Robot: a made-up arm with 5 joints. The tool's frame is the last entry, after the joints.
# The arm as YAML. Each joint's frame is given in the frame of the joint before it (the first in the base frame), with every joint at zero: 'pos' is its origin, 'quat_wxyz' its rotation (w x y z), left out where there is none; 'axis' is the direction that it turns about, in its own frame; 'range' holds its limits. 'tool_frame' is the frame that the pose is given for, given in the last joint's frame.
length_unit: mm
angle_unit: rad
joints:
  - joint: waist
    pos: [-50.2, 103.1, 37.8]
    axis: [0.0, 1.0, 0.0]
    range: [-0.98, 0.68]
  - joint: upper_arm
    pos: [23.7, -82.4, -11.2]
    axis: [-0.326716, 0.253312, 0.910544]
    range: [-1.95, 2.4]
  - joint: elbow
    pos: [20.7, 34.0, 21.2]
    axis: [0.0, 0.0, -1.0]
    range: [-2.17, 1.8]
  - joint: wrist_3
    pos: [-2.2, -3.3, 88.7]
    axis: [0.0, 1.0, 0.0]
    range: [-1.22, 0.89]
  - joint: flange
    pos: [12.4, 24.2, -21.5]
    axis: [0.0, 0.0, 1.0]
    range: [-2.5, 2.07]
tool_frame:
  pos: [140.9, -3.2, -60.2]
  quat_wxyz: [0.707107, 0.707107, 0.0, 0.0]
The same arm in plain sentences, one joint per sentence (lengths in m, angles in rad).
The arm has five revolute joints in a row. What follows holds with every joint at zero, and every direction is one of the base frame's.
Joint 1 sits 0.0502 m along -x and 0.1031 m along +y and 0.0378 m along +z from the base frame's origin and turns about +y, from -0.9800 to 0.6800 rad.
Joint 2 sits 0.0237 m along +x and 0.0824 m along -y and 0.0112 m along -z from joint 1 and turns about the direction (-0.326716, 0.253312, 0.910544), from -1.9500 to 2.4000 rad.
Joint 3 sits 0.0207 m along +x and 0.0340 m along +y and 0.0212 m along +z from joint 2 and turns about -z, from -2.1700 to 1.8000 rad.
Joint 4 sits 0.0022 m along -x and 0.0033 m along -y and 0.0887 m along +z from joint 3 and turns about +y, from -1.2200 to 0.8900 rad.
Joint 5 sits 0.0124 m along +x and 0.0242 m along +y and 0.0215 m along -z from joint 4 and turns about +z, from -2.5000 to 2.0700 rad.
The tool frame, which is the frame that the pose is given for, sits 0.1409 m along +x and 0.0032 m along -y and 0.0602 m along -z from joint 5; its axes are the base frame's turned by roll 1.5708, pitch 0.0000 and yaw 0.0000 rad (as in URDF: about the fixed x, then y, then z).

